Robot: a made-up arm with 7 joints. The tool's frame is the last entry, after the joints.
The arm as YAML. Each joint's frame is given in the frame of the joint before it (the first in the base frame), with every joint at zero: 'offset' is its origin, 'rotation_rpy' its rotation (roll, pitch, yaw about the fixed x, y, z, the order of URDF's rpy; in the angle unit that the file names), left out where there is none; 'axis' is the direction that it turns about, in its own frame. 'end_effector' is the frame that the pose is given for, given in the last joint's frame.
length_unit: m
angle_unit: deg
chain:
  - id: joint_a
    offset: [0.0, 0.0, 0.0]
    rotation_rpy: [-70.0, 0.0, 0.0]
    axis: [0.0, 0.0, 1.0]
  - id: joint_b
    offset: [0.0, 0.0, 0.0]
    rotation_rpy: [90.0, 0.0, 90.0]
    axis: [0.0, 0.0, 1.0]
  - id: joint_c
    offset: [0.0, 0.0, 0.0]
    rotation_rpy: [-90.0, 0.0, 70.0]
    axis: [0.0, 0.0, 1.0]
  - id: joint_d
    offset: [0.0, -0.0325, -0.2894]
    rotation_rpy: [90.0, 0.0, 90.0]
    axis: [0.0, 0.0, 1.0]
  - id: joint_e
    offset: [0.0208, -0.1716, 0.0]
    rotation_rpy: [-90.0, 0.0, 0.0]
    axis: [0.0, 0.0, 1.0]
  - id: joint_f
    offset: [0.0, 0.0, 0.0]
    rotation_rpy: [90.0, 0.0, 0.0]
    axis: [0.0, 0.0, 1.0]
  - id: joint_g
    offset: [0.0, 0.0, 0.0]
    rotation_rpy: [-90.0, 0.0, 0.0]
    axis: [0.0, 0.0, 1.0]
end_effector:
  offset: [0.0, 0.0, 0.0]
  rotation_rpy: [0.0, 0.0, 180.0]
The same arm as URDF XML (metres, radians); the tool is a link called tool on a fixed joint. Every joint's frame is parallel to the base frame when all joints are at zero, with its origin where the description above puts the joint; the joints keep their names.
<robot name="arm">
<joint name="tool_fixed" type="fixed"><parent link="link7"/><child link="tool"/><origin xyz="0 0 0"/></joint>
<joint name="joint_g" type="continuous"><parent link="link6"/><child link="link7"/><origin xyz="0 0 0"/><axis xyz="0 0 1"/></joint>
<joint name="joint_f" type="continuous"><parent link="link5"/><child link="link6"/><origin xyz="0 0 0"/><axis xyz="0 1 0"/></joint>
<joint name="joint_e" type="continuous"><parent link="link4"/><child link="link5"/><origin xyz="-0.0208 0 -0.1716"/><axis xyz="0 0 1"/></joint>
<joint name="joint_d" type="continuous"><parent link="link3"/><child link="link4"/><origin xyz="0.0325 0 -0.2894"/><axis xyz="0 1 0"/></joint>
<joint name="joint_c" type="continuous"><parent link="link2"/><child link="link3"/><origin xyz="0 0 0"/><axis xyz="0 0 1"/></joint>
<joint name="joint_b" type="continuous"><parent link="link1"/><child link="link2"/><origin xyz="0 0 0"/><axis xyz="1 0 0"/></joint>
<joint name="joint_a" type="continuous"><parent link="base_link"/><child link="link1"/><origin xyz="0 0 0"/><axis xyz="0 0.9397 0.342"/></joint>
<link name="base_link"/>
<link name="link1"/>
<link name="link2"/>
<link name="link3"/>
<link name="link4"/>
<link name="link5"/>
<link name="link6"/>
<link name="link7"/>
<link name="tool"/>
</robot>

